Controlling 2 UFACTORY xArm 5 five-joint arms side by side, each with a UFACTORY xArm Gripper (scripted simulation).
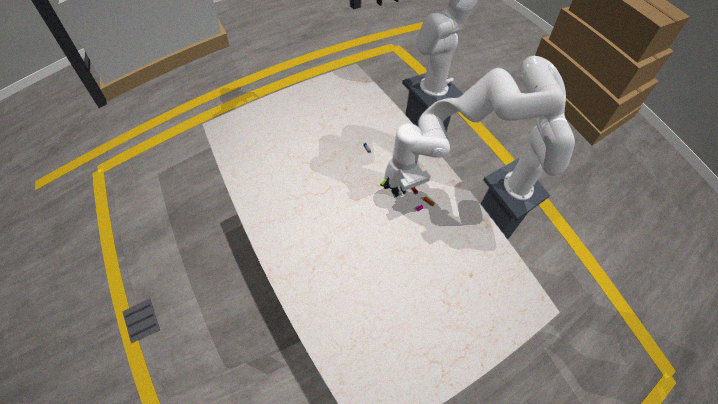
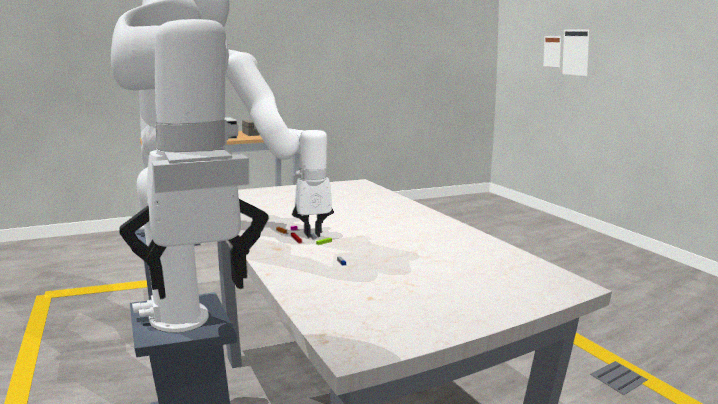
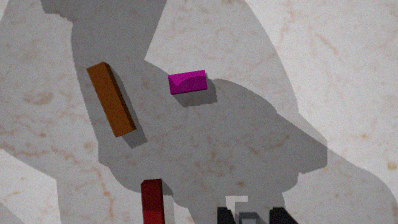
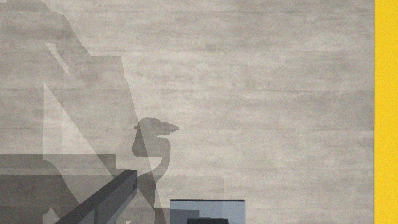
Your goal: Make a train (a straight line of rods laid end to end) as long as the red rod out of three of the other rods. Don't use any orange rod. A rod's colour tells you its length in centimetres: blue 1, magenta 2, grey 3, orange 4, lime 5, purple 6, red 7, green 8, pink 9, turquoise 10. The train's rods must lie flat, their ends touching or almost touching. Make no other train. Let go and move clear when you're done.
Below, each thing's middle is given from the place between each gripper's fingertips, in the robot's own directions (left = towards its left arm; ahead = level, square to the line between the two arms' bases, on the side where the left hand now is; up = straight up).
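Magenta rod (image 3: 193, 81): 9 cm to the left of my left hand (image 2: 312, 235), 3 cm behind it and 2 cm below it. Orange rod (image 3: 101, 75), also counted from my left hand: 8 cm to the left, 7 cm behind, 2 cm below.
Magenta rod, counted from my right gripper (image 2: 200, 289): 89 cm to the left, 38 cm ahead, 24 cm below. As for the orange rod, my right gripper is 88 cm to the right of it, 34 cm short of it and 24 cm above it.
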